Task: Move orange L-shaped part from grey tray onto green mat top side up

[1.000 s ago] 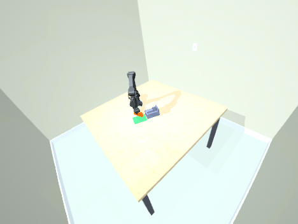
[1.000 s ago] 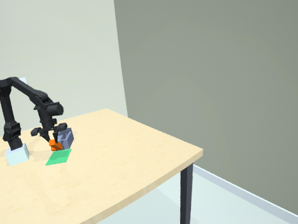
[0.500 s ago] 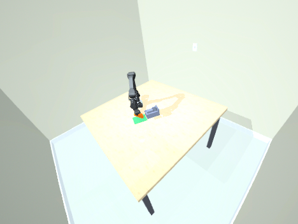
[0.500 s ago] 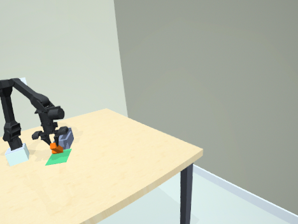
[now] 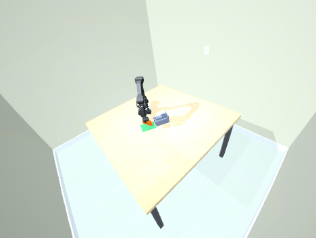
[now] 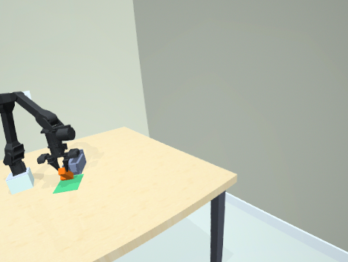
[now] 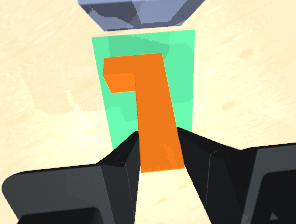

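Now: the orange L-shaped part 30 mm to the left of my gripper tip and 30 mm below it. From my gripper tip the other things lie so: green mat 90 mm below, 20 mm to the left, 10 mm ahead.
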